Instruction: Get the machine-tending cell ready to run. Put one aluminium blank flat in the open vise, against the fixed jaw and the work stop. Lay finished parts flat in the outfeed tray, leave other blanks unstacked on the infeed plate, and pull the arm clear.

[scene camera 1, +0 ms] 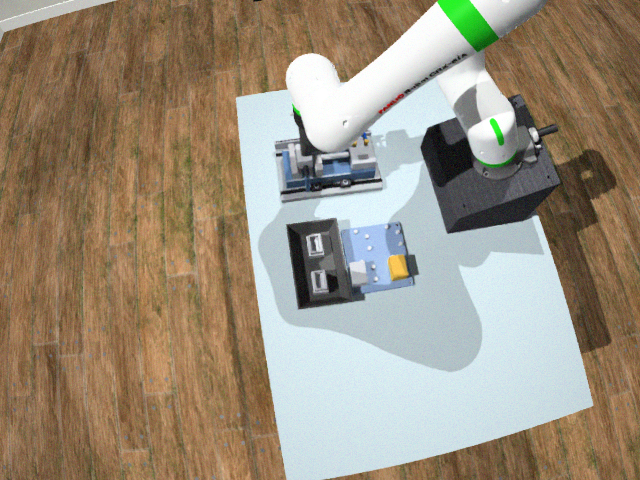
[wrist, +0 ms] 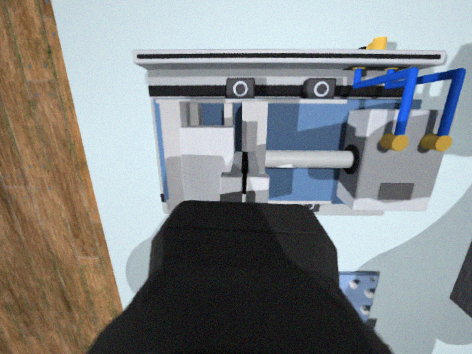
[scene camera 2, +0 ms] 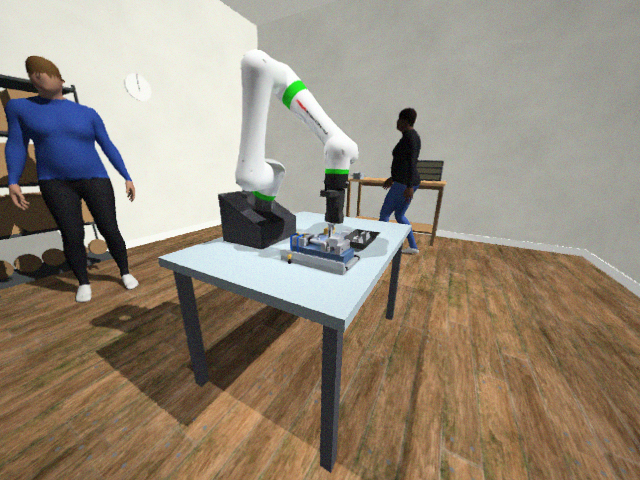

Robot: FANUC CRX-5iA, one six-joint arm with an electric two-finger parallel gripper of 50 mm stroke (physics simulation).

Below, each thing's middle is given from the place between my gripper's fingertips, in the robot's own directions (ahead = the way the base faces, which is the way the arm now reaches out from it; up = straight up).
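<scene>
The grey cylinder block (wrist: pixel 414 164) has my hand 30 mm above it and 140 mm past it, and going by their middles it is the nearest to my hand of the things named here. From my hand, the dark outfeed tray (scene camera 1: pixel 333 262) sits 300 mm to the left, 30 mm ahead and 80 mm below. The blue infeed plate (scene camera 1: pixel 384 243) is 290 mm to the left of my hand, 130 mm behind it and 100 mm below it.
</scene>
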